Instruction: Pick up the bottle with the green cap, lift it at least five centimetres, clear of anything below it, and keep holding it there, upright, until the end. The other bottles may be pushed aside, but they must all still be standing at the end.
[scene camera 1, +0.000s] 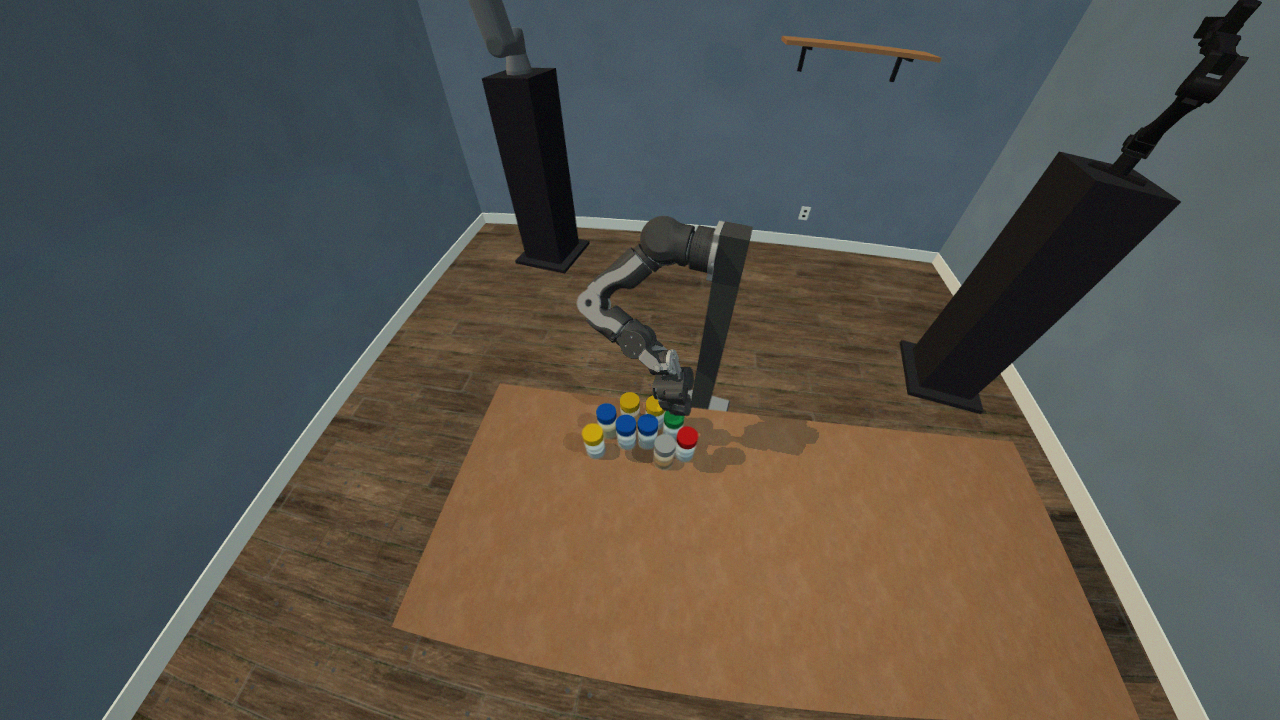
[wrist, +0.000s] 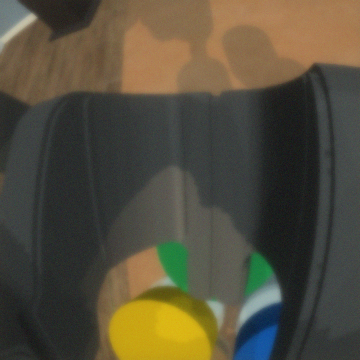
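The bottle with the green cap (scene camera 1: 674, 420) (wrist: 259, 273) stands upright at the back right of the bottle group. My gripper (scene camera 1: 677, 410) (wrist: 227, 200) is shut and empty, its fingers pressed together. It hangs just over the green cap; in the wrist view the fingertips cover the cap's middle, and green shows on both sides of them. The gap between tips and cap cannot be told. A yellow-capped bottle (scene camera 1: 655, 406) (wrist: 162, 327) and a blue-capped bottle (scene camera 1: 647, 426) (wrist: 260, 335) stand close beside it.
A red-capped bottle (scene camera 1: 686, 437) and a grey-capped bottle (scene camera 1: 664, 446) stand in front of the green-capped one. More yellow-capped (scene camera 1: 629, 402) and blue-capped (scene camera 1: 625, 426) bottles stand to the left. All stand upright near the back edge of the brown table top (scene camera 1: 733, 555).
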